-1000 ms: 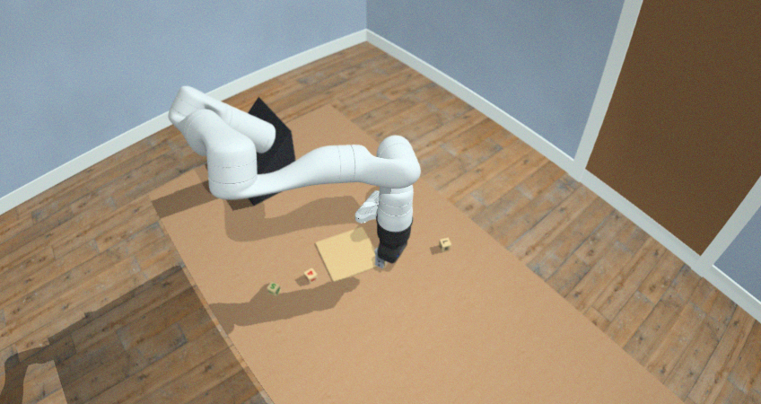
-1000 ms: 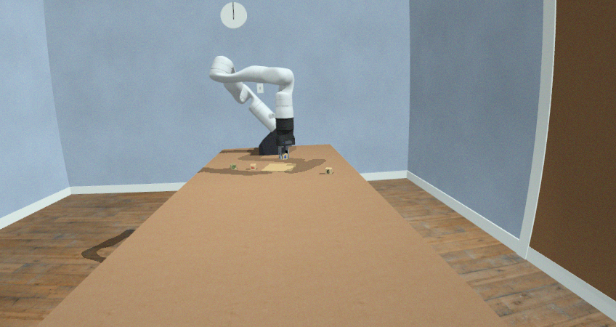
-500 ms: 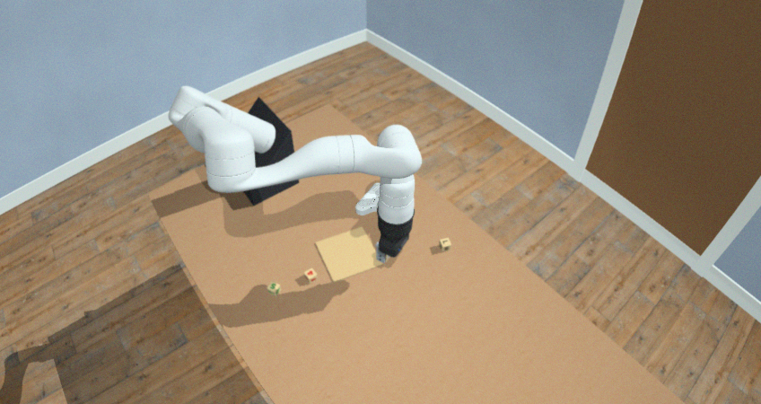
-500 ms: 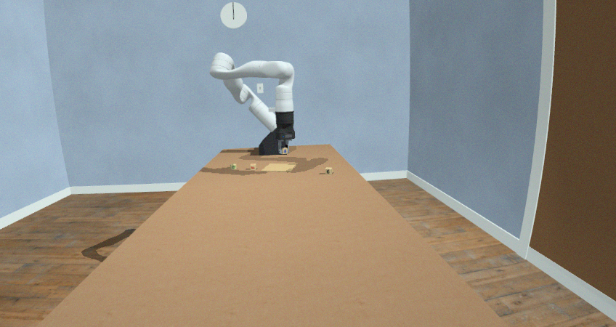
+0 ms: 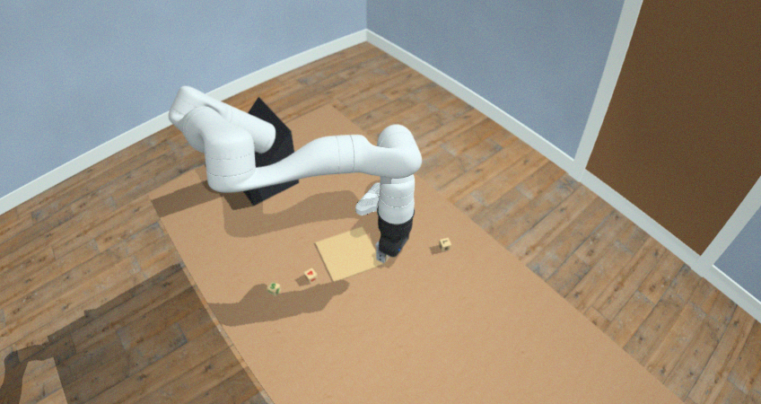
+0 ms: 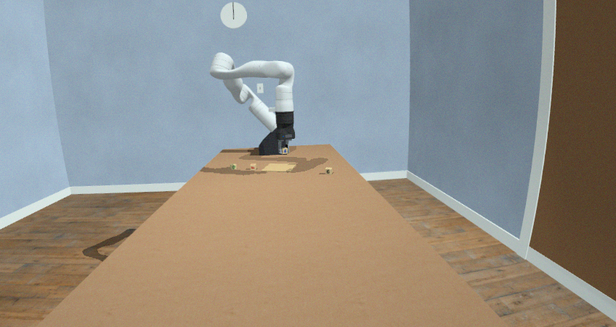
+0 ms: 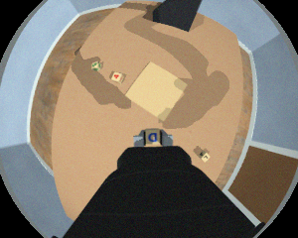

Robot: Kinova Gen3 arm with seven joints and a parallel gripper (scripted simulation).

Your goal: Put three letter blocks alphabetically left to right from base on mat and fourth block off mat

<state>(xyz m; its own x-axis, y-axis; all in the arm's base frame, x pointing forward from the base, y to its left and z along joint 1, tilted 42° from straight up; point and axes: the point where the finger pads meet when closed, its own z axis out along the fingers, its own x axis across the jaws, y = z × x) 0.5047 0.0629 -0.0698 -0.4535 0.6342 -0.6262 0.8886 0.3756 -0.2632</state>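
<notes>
Right now my hand is 11 cm past the tan mat, 4 cm to the left of it and 11 cm above it.
</notes>
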